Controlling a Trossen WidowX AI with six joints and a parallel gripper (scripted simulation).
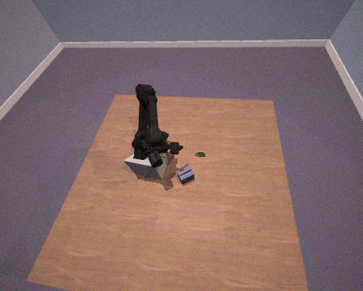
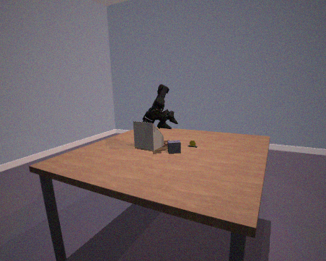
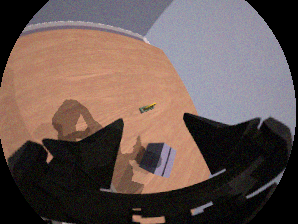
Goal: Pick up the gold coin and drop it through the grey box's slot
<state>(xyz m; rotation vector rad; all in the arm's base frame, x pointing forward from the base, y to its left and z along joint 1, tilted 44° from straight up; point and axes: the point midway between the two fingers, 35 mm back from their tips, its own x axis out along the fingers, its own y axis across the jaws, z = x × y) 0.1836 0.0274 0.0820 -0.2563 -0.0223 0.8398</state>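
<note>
The thin gold coin is 13 cm below my gripper tip, 13 cm ahead of it and 4 cm to the left of it.
</note>
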